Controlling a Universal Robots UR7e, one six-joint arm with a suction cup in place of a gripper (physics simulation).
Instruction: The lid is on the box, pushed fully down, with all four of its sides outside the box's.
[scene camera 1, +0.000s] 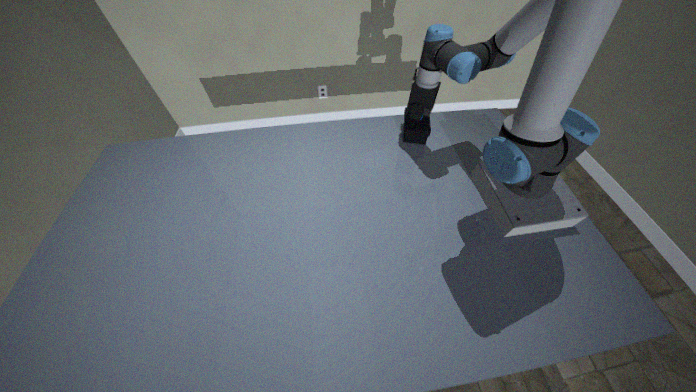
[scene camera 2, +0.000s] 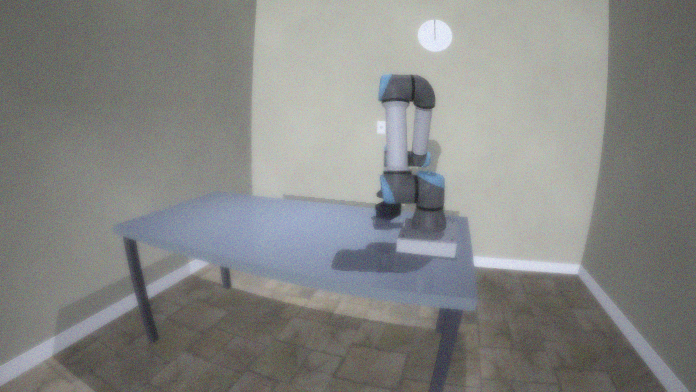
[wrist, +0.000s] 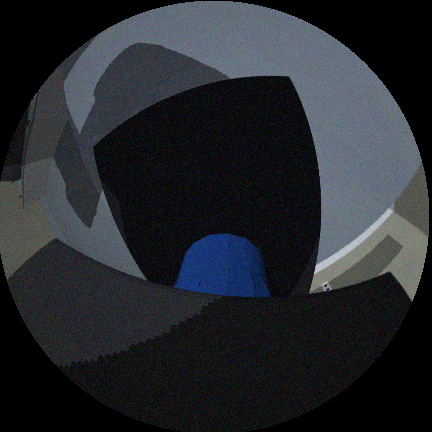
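Where they show: hand at its tool point: (scene camera 2: 389, 205) (wrist: 224, 252); arm's base at its link origin: (scene camera 2: 428, 226).
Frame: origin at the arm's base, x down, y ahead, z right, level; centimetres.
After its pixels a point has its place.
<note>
My suction gripper (scene camera 1: 419, 116) @(x 1.2, y 23.3, z 33.9 cm) (wrist: 223, 250) points down, with its blue cup against the flat top of a black, square-cornered lid (scene camera 1: 416, 125) @(x 0.2, y 25.2, z 29.3 cm) (wrist: 210, 160) @(x 0.2, y 25.2, z 29.8 cm). In scene camera 2 the black lid (scene camera 2: 388, 209) @(x 1.5, y 22.3, z 25.9 cm) shows low over the table, left of the robot's base, and the cup is hidden behind the arm. Dark side faces show below the lid's top, but lid and box are too dark to tell apart. I cannot tell how far down the lid sits, whether its sides are outside the box's, or whether the black shape touches the table.
The blue-grey table (scene camera 1: 225, 225) @(x 7.1, y 91.9, z 0.4 cm) (scene camera 2: 280, 235) @(x 7.1, y 62.1, z -14.7 cm) carries the robot's pale base plate (scene camera 1: 540, 212) @(x 0.7, y 1.6, z -12.1 cm) (scene camera 2: 425, 246) @(x 3.5, y -0.1, z -15.2 cm), right of the lid. A wall with an outlet (scene camera 1: 322, 92) (wrist: 326, 286) stands behind the table's back edge. The arm's shadows fall across the table.
</note>
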